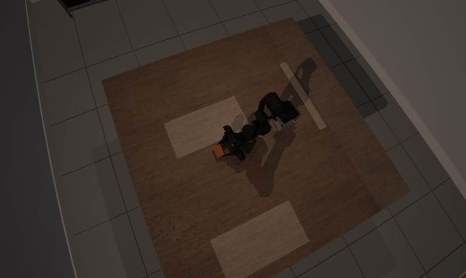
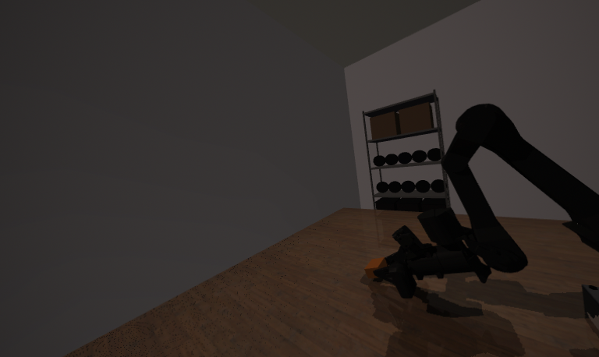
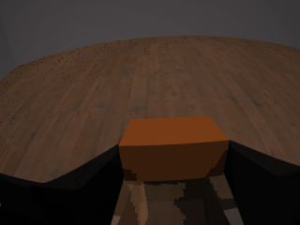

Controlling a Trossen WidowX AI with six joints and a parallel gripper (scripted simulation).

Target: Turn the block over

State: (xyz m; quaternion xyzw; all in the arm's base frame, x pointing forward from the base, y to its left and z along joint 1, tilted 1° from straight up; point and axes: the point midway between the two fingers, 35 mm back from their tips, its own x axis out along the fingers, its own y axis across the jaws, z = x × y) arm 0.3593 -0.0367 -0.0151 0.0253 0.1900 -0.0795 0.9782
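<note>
Right now the block is 10 mm below my gripper tip.
</note>
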